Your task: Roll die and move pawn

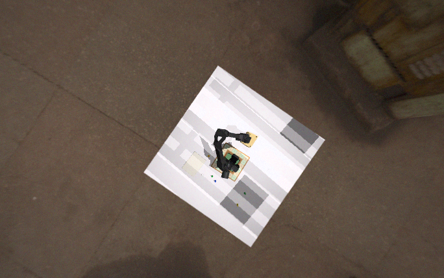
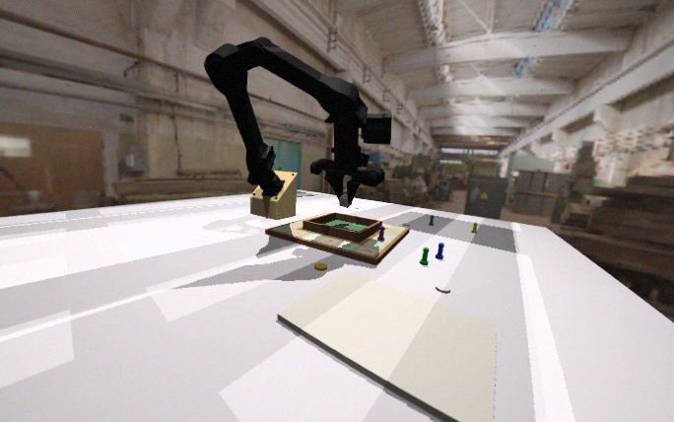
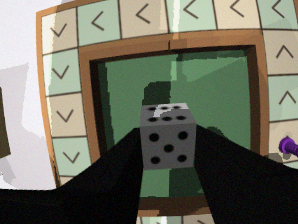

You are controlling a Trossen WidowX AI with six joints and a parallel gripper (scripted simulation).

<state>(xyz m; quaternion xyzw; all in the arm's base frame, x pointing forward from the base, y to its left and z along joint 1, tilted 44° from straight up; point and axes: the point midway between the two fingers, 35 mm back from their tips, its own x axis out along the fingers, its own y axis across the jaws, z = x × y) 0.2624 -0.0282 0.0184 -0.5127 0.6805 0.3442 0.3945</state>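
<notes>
My gripper tip is now 120 mm short of the purple pawn, 50 mm to the left of it and 50 mm above it. From my gripper tip the other things lie so: die right at my gripper tip; then green dice tray 10 mm ahead, 10 mm to the right, 70 mm below; then blue pawn 250 mm ahead, 60 mm to the right, 70 mm below.
</notes>
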